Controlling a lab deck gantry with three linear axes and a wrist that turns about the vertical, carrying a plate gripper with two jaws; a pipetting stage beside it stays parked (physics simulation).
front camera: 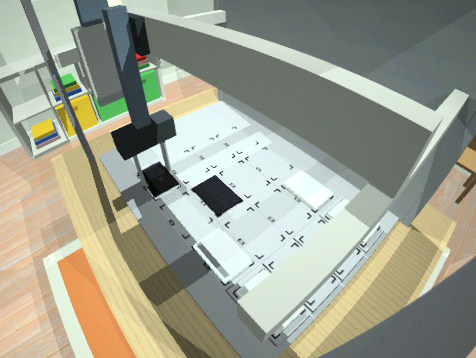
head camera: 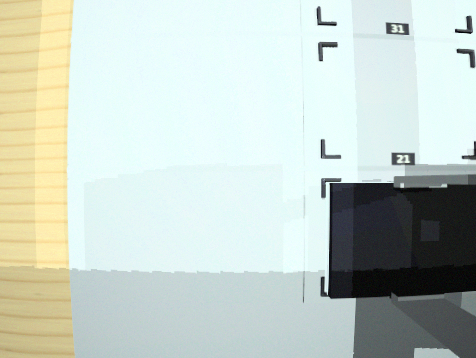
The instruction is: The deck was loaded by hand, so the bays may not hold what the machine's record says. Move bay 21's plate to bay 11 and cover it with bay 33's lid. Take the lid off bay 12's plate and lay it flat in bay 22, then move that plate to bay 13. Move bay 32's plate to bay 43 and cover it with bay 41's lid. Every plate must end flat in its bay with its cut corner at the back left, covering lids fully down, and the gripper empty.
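Seen in the pictures: gripper, fingertip midpoint: [front camera: 156,177] [head camera: 415,239]; robot's base at its link origin: [front camera: 137,176] [head camera: 324,291].
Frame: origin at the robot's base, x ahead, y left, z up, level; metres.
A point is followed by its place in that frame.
Note:
A black lid [front camera: 161,184] {y 0.040, x 0.100, z 0.016 m} [head camera: 370,235] {y 0.047, x 0.029, z 0.017 m} lies over a white plate in bay 11; a thin white edge of the plate shows at its left in the head view. My gripper [front camera: 157,176] {y 0.043, x 0.064, z 0.018 m} [head camera: 420,240] {y 0.043, x 0.064, z 0.018 m} is down over bay 11, its jaws against the lid's two long sides, shut on it. The contact is partly hidden, and I cannot tell whether the plate is gripped too. Another black lid [front camera: 217,196] {y 0.146, x 0.239, z 0.008 m} lies flat in bay 22. A white plate [front camera: 231,257] {y 0.052, x 0.417, z 0.014 m} lies in bay 13. A white covered plate [front camera: 307,189] {y 0.357, x 0.394, z 0.017 m} lies in bay 43. No plate shows in bay 21.
A pale gantry beam [front camera: 310,280] {y -0.036, x 0.630, z 0.400 m} crosses the right front of the deck and hides part of it. A long grey beam [front camera: 300,100] runs behind. A grey upright panel [front camera: 99,67] stands beside the gripper's column. Shelves with coloured boxes [front camera: 77,116] stand beyond the wooden table edge.

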